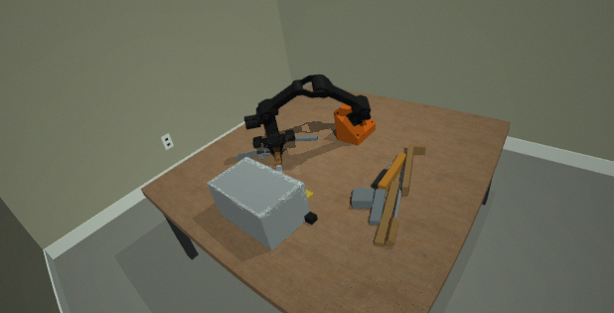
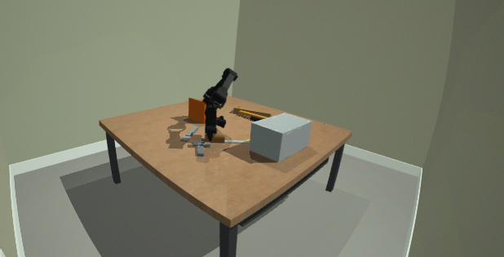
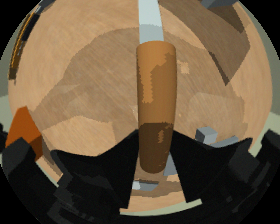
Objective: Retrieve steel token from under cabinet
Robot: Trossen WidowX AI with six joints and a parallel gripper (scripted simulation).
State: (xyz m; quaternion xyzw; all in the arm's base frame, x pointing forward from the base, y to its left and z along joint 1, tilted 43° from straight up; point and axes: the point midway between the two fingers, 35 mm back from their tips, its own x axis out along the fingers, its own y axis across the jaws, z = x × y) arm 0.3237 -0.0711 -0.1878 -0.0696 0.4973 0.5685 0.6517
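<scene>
Right now my gripper tip is 100 mm to the left of the grey t-piece and 40 mm short of it. Also, from my gripper tip: grey block (500 mm to the left, 10 mm ahead, 10 mm above); wooden stick (600 mm to the left, 10 mm behind); orange bar (500 mm to the left, 180 mm behind, 10 mm above).
</scene>
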